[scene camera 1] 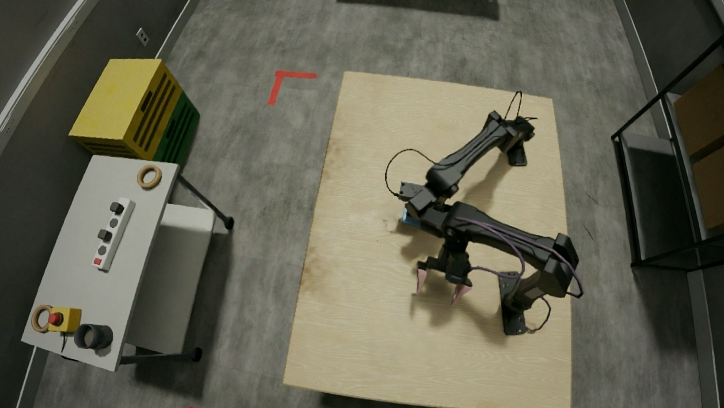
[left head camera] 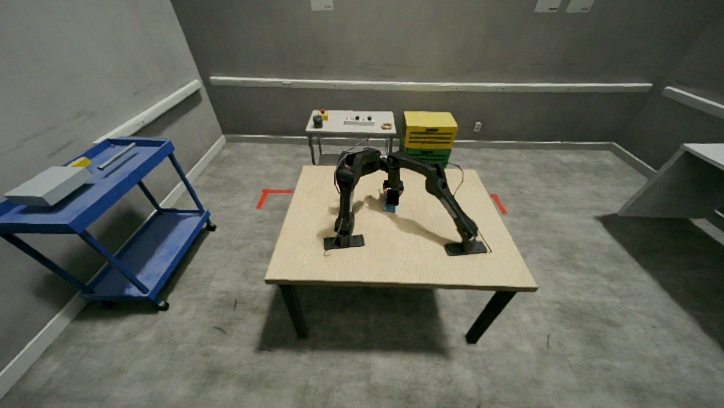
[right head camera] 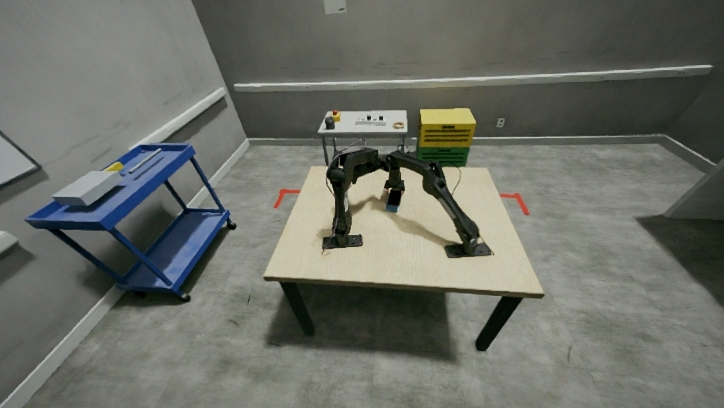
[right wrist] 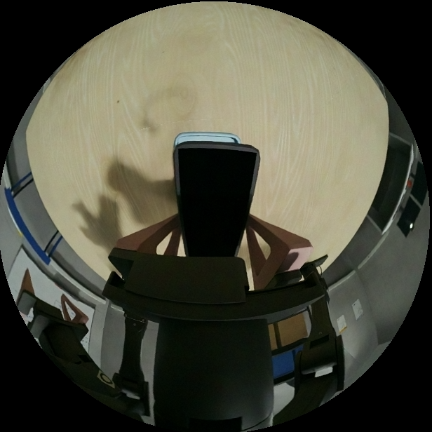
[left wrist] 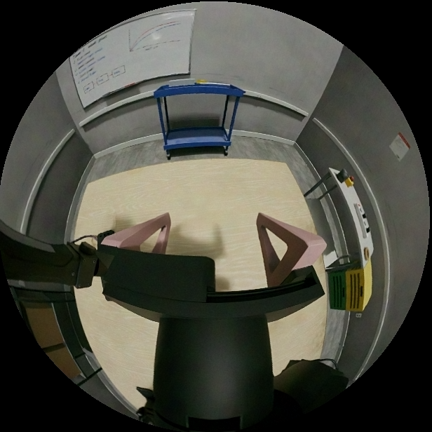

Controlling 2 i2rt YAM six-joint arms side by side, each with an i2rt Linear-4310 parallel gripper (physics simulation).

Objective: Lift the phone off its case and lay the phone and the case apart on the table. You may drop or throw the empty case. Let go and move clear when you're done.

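The black phone [right wrist: 216, 195] [left head camera: 392, 198] [right head camera: 394, 197] is between the two pink fingers of my right gripper [right wrist: 213, 217] [left head camera: 393, 191], which is shut on its long sides. The light blue case [right wrist: 207, 136] [left head camera: 389, 208] [right head camera: 392, 208] [scene camera 1: 410, 217] shows beneath the phone, its far edge standing out past the phone's far end in the right wrist view. The phone hides most of the case, and the gap between them is hard to judge. My left gripper [scene camera 1: 435, 298] [left wrist: 213, 217] is open and empty above the table [left head camera: 400, 268] [scene camera 1: 354, 329], lower in scene camera 1.
The left arm's wrist and forearm pass close beside the right arm's wrist over the middle of the table. A grey side table [left head camera: 334, 128] and yellow and green crates [left head camera: 429, 131] stand beyond the far edge. A blue cart [left head camera: 126, 177] stands at the left.
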